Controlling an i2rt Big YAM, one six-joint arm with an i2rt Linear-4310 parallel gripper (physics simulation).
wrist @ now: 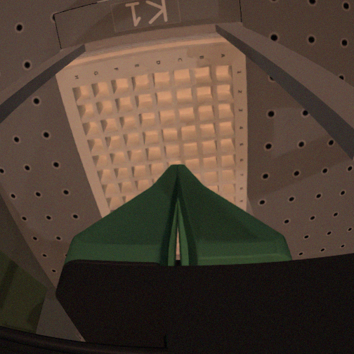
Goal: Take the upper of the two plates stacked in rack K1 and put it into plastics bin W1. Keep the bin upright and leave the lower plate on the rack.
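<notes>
A pale well plate [169, 134] with square wells and letters A to H along its far edge lies in rack K1 [300, 90], between the rack's grey side rails. It is the top plate in view; the lower plate cannot be told apart beneath it. My gripper [177, 176] is shut and empty, its green fingertips pressed together. The tips show over the near half of the plate; whether they touch it cannot be told. The fingers hide the plate's near edge. Bin W1 cannot be made out.
The K1 label [146, 15] is on a grey strip beyond the plate's far edge. The other grey rail [42, 80] rises at the left. A perforated surface [290, 187] lies around the rack. A dark green shape [19, 295] shows at the lower left.
</notes>
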